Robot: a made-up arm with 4 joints. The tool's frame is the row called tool. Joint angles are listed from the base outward. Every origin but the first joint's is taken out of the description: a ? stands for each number. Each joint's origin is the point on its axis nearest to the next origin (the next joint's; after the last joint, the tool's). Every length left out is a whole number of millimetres.
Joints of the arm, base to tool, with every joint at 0 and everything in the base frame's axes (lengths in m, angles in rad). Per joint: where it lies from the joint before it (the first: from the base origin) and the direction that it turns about. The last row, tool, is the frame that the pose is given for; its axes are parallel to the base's.
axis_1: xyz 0 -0.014 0.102 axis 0 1 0
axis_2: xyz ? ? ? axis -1 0 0
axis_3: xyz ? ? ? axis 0 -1 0
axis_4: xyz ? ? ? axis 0 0 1
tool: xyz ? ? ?
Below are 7 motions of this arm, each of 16 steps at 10 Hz.
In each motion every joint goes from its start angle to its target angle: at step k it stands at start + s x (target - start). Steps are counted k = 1, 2, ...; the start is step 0. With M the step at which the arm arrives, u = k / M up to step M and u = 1 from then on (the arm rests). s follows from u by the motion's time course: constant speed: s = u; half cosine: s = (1 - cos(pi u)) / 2; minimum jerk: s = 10 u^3 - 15 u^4 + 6 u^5.
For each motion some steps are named. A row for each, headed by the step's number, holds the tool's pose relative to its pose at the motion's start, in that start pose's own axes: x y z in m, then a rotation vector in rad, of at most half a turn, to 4 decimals.
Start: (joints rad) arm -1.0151 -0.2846 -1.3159 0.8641
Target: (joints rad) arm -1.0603 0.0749 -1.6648 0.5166
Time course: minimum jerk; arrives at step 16
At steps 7, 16:
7: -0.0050 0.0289 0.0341 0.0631 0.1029 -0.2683
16: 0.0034 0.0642 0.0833 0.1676 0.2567 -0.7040

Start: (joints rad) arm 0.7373 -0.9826 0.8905 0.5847
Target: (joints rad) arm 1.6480 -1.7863 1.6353 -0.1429
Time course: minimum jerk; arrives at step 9
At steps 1, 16:
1: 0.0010 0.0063 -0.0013 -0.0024 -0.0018 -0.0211
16: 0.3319 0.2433 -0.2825 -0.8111 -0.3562 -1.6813

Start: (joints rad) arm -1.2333 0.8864 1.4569 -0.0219
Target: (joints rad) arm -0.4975 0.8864 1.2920 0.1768
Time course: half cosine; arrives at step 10
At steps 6, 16:
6: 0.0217 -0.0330 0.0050 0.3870 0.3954 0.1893
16: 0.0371 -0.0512 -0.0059 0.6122 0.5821 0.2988

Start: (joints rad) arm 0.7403 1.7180 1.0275 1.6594
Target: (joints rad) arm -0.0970 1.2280 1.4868 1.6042
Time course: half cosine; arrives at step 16
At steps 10, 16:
10: 0.2489 0.1677 0.1130 -0.2892 0.4392 -0.5629
16: 0.3692 0.1830 0.1093 -0.4658 0.6976 -0.7578

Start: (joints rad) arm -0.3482 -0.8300 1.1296 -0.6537
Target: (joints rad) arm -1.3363 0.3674 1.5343 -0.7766
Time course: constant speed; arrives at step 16
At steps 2, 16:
2: 0.0454 -0.0410 -0.0183 0.0998 -0.1003 0.1557
16: 0.4642 -0.0210 -0.0367 0.8712 -1.0439 1.0651

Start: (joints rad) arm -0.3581 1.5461 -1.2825 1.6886
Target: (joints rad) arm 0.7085 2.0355 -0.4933 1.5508
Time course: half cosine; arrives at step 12
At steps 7, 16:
7: 0.1116 0.0096 0.2496 -0.5046 0.7752 0.0077
16: 0.2263 -0.0014 0.3601 -0.8736 1.1783 0.2212

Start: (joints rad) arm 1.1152 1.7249 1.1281 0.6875
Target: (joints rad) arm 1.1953 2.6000 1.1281 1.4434
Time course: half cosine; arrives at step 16
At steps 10, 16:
10: 0.0413 -0.3376 0.0588 -0.1499 0.1650 1.0886
16: 0.1385 -0.4501 0.0983 -0.2071 0.2714 1.5687

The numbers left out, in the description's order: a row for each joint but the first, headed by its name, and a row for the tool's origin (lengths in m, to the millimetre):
axis_2: 0.066 0 0.216
axis_3: 0 -0.166 -0.252
axis_4: -0.104 0 0.076
tool: -0.117 0.047 0

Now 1 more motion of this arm.
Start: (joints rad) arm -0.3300 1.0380 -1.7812 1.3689
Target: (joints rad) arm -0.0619 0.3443 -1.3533 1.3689
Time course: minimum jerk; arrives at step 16
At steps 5, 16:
5: 0.0256 -0.0227 0.0117 -0.0610 0.0495 0.1162
16: 0.1621 -0.1136 0.0179 -0.2294 0.1285 0.6899

